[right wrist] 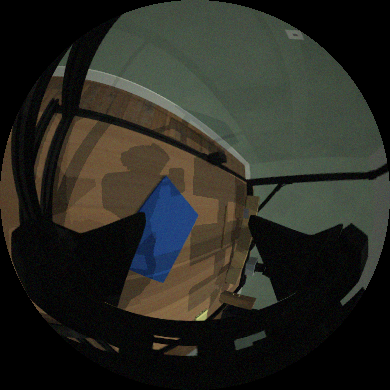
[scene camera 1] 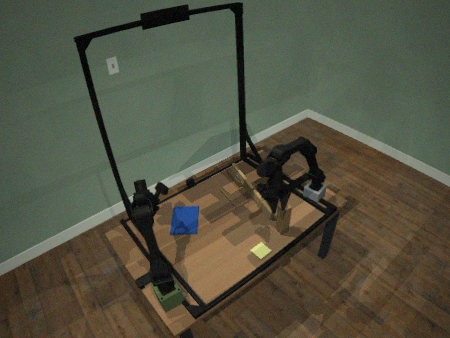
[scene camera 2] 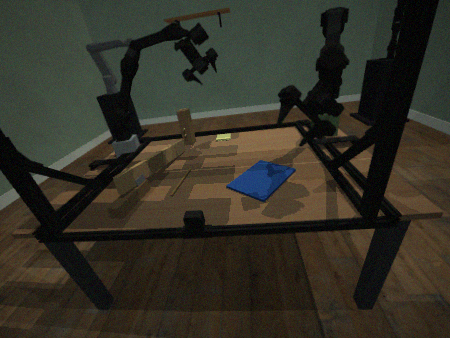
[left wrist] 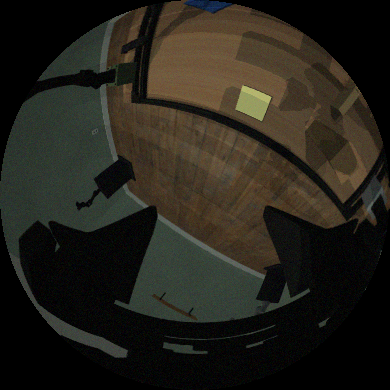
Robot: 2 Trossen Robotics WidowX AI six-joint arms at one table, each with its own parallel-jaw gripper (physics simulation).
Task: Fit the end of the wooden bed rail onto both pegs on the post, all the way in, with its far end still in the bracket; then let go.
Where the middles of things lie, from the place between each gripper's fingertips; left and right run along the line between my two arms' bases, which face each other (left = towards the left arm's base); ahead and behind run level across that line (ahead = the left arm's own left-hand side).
Labels:
Now: the blue mat [scene camera 2: 260, 181] 50 mm ahead of my right hand, 80 mm to the left of it and 160 mm below it. From my right hand the other things lie so: wooden bed rail [right wrist: 252, 201] (160 mm ahead, 480 mm to the left, 110 mm below); then upright wooden post [left wrist: 336, 149] (470 mm ahead, 420 mm to the left, 80 mm below).
Right now my left hand is 21 cm above the upright wooden post, 15 cm to the right of it and 8 cm past it. Also, from my left hand: blue mat: 50 cm behind, 30 cm below, 20 cm to the right; then wooden bed rail: 39 cm behind, 24 cm below, 21 cm to the left.

